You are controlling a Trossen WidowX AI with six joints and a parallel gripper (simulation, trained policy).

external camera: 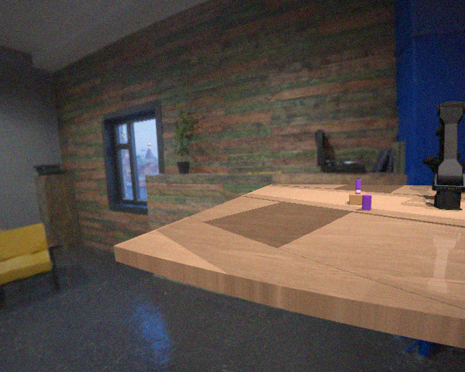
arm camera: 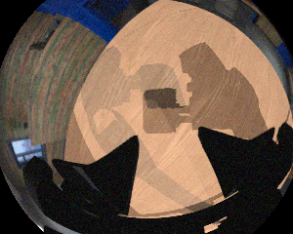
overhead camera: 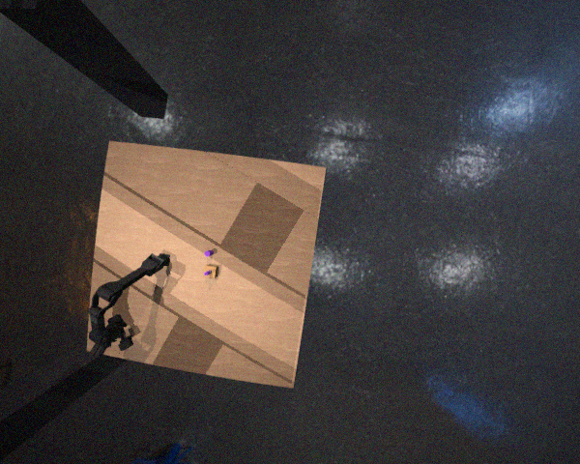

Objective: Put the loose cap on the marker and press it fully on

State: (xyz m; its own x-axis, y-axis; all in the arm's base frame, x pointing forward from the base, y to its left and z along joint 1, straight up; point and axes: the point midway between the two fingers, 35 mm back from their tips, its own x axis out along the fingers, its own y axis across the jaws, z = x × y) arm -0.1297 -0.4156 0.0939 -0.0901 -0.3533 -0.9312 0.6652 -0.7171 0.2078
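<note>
My gripper tip is now 400 mm short of the purple cap, 510 mm to the right of it and 40 mm above it. Round my gripper tip: purple marker: 430 mm ahead, 410 mm to the left, 20 mm above; tan holder block: 430 mm ahead, 410 mm to the left, 40 mm below.
</note>
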